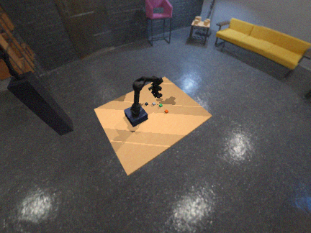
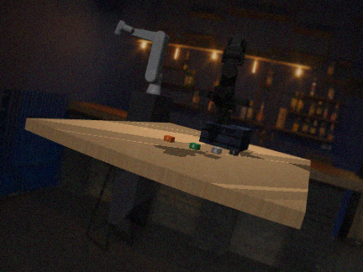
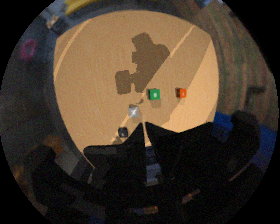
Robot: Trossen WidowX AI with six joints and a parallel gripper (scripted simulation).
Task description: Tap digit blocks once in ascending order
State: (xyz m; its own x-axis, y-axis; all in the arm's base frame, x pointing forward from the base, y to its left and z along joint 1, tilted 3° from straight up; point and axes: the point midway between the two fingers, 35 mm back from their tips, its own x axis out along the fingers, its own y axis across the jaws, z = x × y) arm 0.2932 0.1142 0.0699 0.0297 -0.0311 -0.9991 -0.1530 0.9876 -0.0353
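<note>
My gripper tip is now 1 cm past the grey block, 1 cm to the right of it and 11 cm above it. From my gripper tip the other things lie so: orange block (6 cm ahead, 16 cm to the right, 11 cm below); dark block (9 cm behind, 5 cm to the left, 11 cm below); green block (5 cm ahead, 5 cm to the right, 11 cm below).
</note>
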